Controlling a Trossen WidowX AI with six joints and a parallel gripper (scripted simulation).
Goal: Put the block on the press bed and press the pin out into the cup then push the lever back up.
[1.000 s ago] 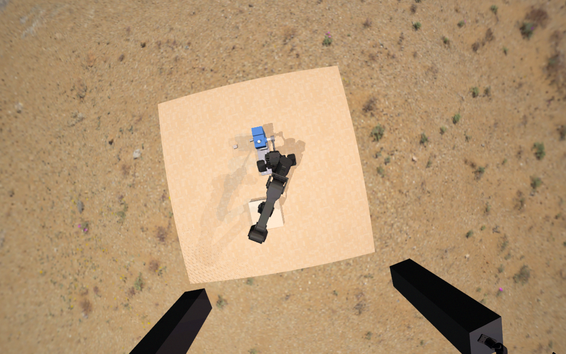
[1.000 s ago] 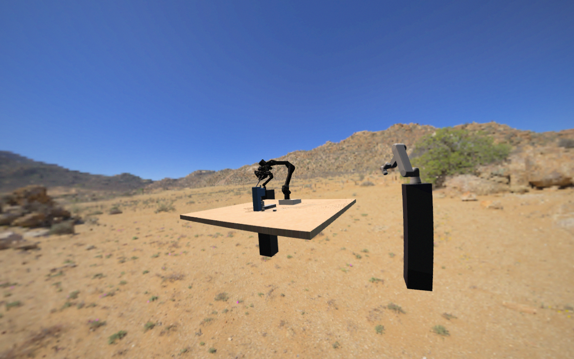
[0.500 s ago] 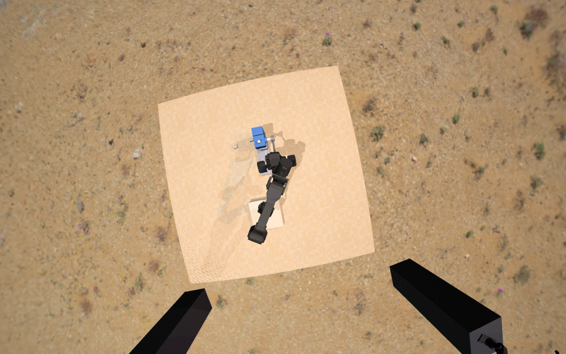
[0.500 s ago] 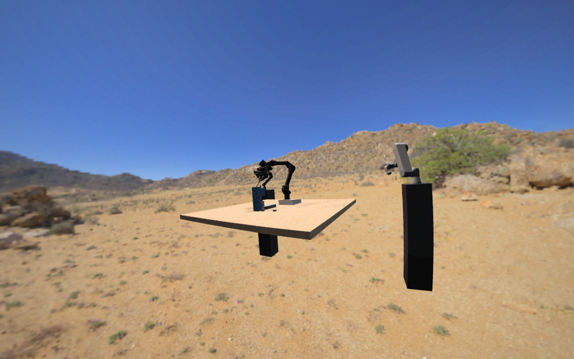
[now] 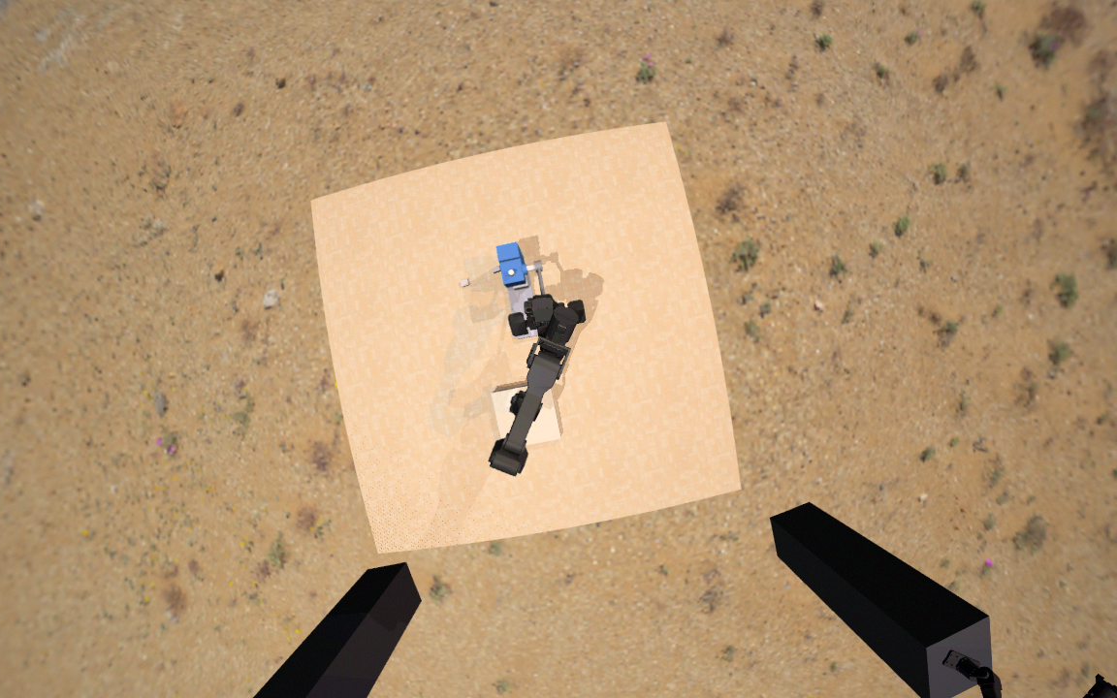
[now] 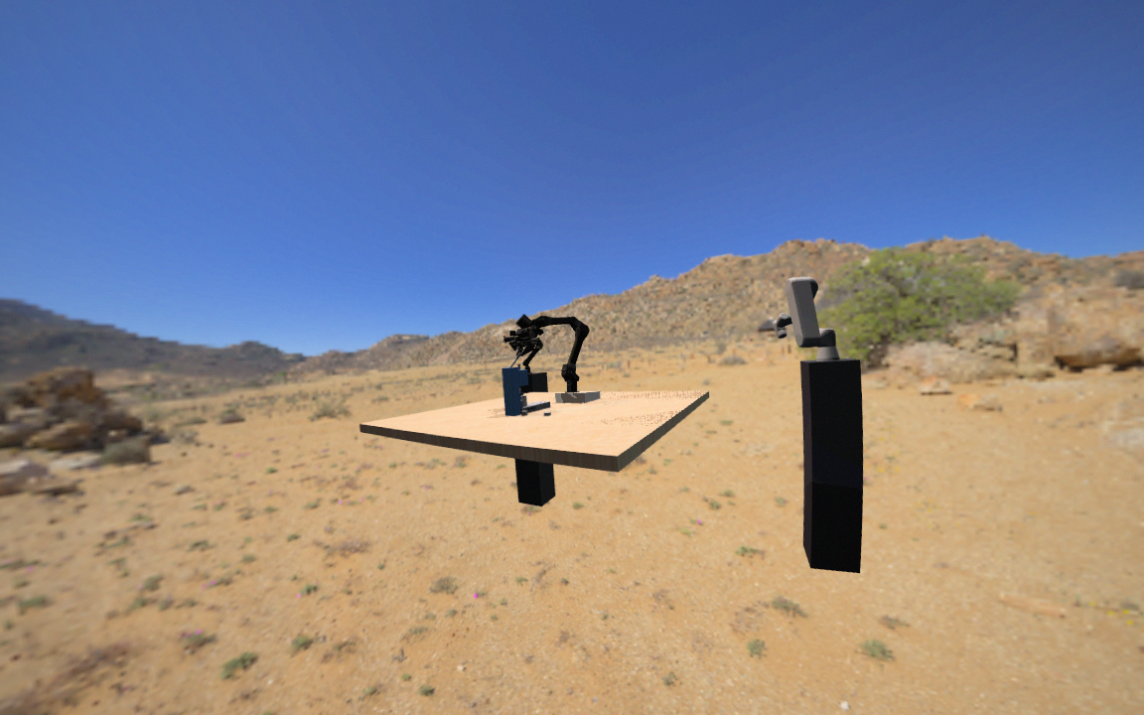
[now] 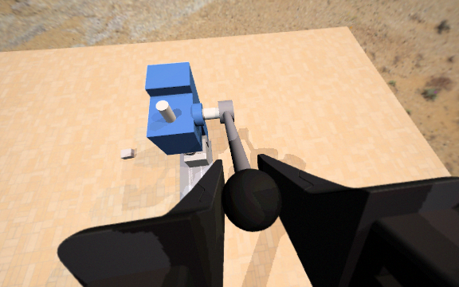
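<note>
Now: gripper tip 10 cm short of the punch ram, 7 cm to the right of it and 13 cm above it. Round my gripper tip: lever 4 cm ahead, 1 cm to the left, 3 cm below.
</note>
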